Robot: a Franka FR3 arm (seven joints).
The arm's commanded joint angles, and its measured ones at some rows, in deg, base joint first. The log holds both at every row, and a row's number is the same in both.
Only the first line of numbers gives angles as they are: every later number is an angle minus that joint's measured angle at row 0.
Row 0, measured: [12.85, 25.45, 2.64, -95.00, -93.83, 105.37, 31.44]
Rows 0 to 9, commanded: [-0.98, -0.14, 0.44, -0.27, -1.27, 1.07, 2.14]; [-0.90, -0.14, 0.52, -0.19, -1.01, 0.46, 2.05]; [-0.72, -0.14, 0.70, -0.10, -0.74, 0.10, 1.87]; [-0.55, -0.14, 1.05, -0.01, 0.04, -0.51, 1.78]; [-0.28, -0.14, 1.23, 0.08, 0.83, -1.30, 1.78]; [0.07, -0.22, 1.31, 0.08, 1.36, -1.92, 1.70]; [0.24, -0.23, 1.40, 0.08, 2.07, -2.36, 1.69]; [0.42, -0.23, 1.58, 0.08, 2.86, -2.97, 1.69]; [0.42, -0.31, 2.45, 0.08, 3.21, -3.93, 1.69]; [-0.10, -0.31, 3.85, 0.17, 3.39, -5.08, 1.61]
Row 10, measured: [0.36, 0.00, 1.08, 0.04, 0.95, -2.02, 0.00]
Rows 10 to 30, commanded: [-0.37, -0.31, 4.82, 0.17, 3.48, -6.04, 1.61]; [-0.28, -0.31, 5.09, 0.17, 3.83, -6.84, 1.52]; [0.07, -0.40, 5.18, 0.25, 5.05, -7.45, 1.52]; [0.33, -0.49, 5.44, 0.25, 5.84, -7.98, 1.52]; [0.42, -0.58, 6.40, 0.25, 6.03, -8.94, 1.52]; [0.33, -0.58, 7.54, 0.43, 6.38, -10.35, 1.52]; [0.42, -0.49, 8.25, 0.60, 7.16, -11.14, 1.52]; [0.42, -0.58, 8.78, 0.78, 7.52, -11.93, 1.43]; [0.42, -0.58, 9.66, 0.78, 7.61, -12.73, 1.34]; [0.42, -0.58, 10.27, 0.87, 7.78, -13.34, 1.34]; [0.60, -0.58, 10.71, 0.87, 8.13, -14.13, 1.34]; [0.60, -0.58, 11.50, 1.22, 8.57, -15.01, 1.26]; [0.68, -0.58, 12.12, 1.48, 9.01, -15.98, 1.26]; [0.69, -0.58, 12.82, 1.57, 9.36, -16.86, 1.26]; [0.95, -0.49, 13.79, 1.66, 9.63, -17.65, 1.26]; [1.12, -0.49, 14.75, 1.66, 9.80, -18.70, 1.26]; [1.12, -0.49, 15.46, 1.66, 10.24, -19.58, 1.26]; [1.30, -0.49, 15.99, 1.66, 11.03, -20.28, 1.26]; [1.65, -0.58, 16.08, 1.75, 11.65, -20.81, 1.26]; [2.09, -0.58, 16.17, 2.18, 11.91, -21.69, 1.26]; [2.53, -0.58, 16.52, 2.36, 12.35, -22.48, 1.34]
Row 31, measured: [1.61, -0.23, 15.68, 1.04, 9.61, -20.06, -0.55]
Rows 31 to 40, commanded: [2.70, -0.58, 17.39, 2.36, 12.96, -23.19, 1.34]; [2.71, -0.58, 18.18, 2.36, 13.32, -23.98, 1.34]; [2.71, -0.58, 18.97, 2.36, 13.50, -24.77, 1.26]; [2.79, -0.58, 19.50, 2.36, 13.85, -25.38, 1.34]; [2.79, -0.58, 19.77, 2.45, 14.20, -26.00, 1.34]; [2.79, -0.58, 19.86, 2.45, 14.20, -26.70, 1.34]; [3.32, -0.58, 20.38, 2.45, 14.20, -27.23, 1.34]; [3.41, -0.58, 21.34, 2.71, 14.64, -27.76, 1.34]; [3.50, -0.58, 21.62, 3.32, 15.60, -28.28, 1.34]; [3.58, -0.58, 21.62, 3.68, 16.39, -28.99, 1.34]
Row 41, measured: [3.12, -0.22, 20.41, 1.85, 13.26, -25.78, -0.48]
